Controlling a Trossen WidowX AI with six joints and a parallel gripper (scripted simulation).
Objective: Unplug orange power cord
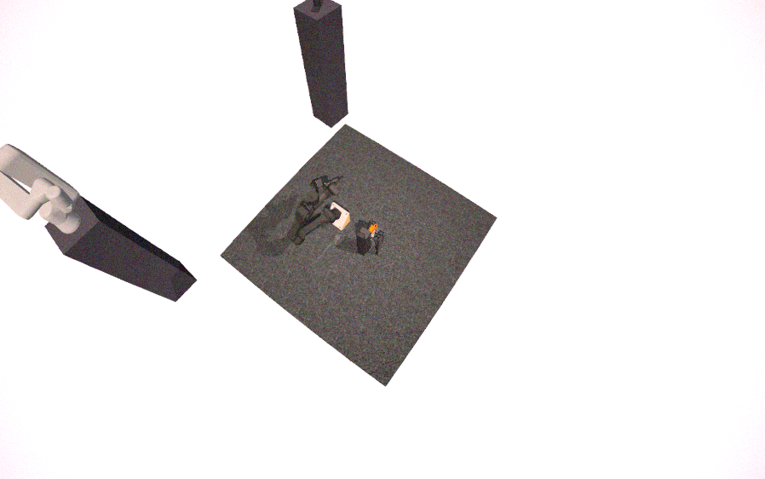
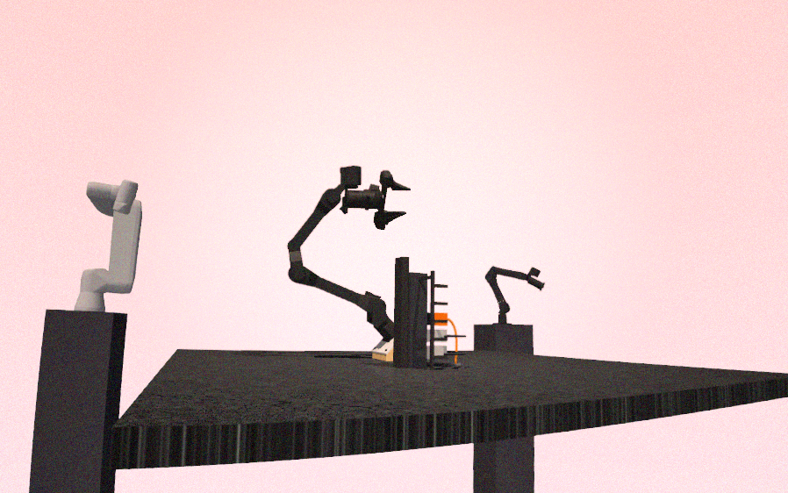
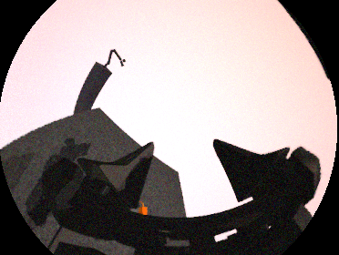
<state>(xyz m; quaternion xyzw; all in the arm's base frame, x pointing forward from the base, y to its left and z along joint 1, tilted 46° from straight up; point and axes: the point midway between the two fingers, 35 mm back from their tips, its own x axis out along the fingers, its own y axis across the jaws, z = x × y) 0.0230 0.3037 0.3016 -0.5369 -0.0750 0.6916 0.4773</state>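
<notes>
My gripper tip is 210 mm short of the orange plug and 370 mm above it.
</notes>
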